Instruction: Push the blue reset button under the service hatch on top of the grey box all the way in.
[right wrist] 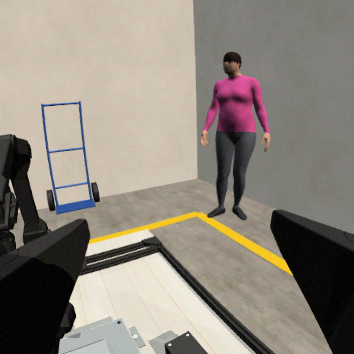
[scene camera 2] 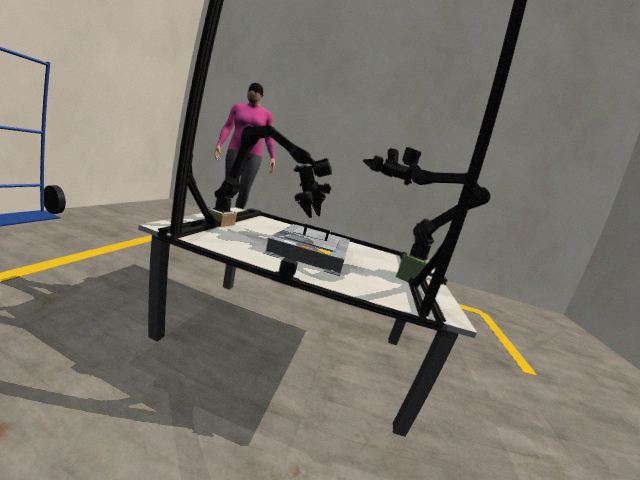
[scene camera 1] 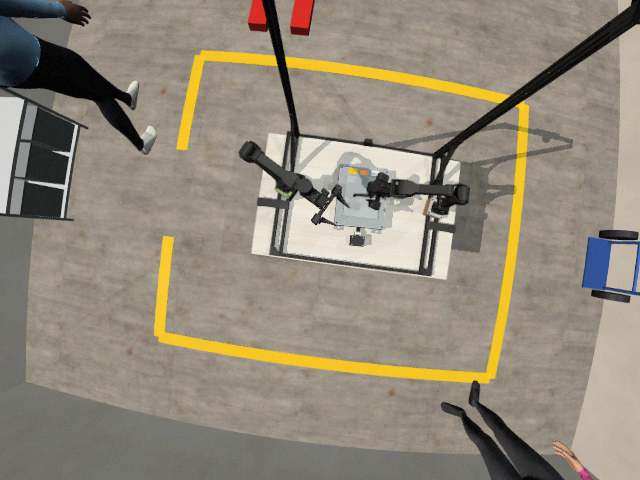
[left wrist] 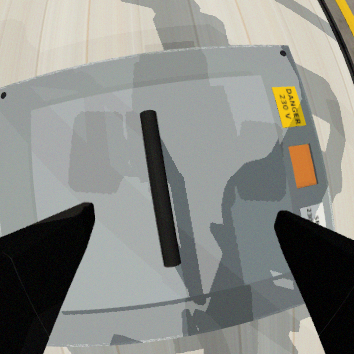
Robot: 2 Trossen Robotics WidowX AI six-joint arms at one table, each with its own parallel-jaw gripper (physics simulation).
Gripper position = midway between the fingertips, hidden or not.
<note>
My left gripper [scene camera 2: 315,217] is open and holds nothing. My right gripper [right wrist: 180,224] is open, holding nothing. Also in view: a service hatch [scene camera 1: 356,194].
My left gripper also shows in the left wrist view [left wrist: 187,216]. The service hatch is seen too in scene camera 2 [scene camera 2: 304,235] and in the left wrist view [left wrist: 186,178].
</note>
